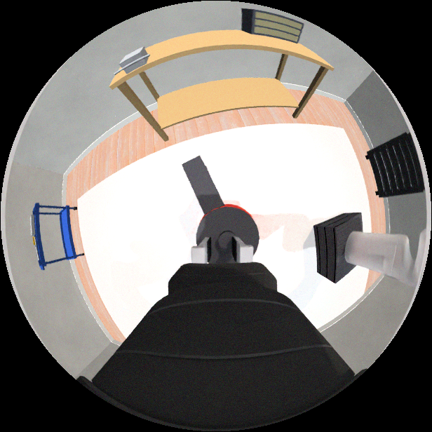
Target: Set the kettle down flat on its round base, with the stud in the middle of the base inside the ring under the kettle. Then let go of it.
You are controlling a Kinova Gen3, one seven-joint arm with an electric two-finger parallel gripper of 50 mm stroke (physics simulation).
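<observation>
The kettle point(212, 225) shows from above as a dark grey round shape with a small round knob point(227, 239) near its middle. A thin red arc point(232, 205) shows along its far edge. A long flat dark grey bar point(201, 177) runs from it toward the upper left. My gripper point(221, 245) is over the near part of the kettle, with its two light grey fingers partly open, one on each side of the knob, and not clamped on it. The base, its stud and the ring under the kettle are hidden, so whether the kettle stands flat cannot be told.
A black layered block point(327, 247) stands at the right on the white surface point(150, 190), beside a pale robot arm part point(377, 250). A wooden table point(227, 92) stands at the back, a blue cart point(66, 232) at the left and a black slatted object point(395, 167) at the far right.
</observation>
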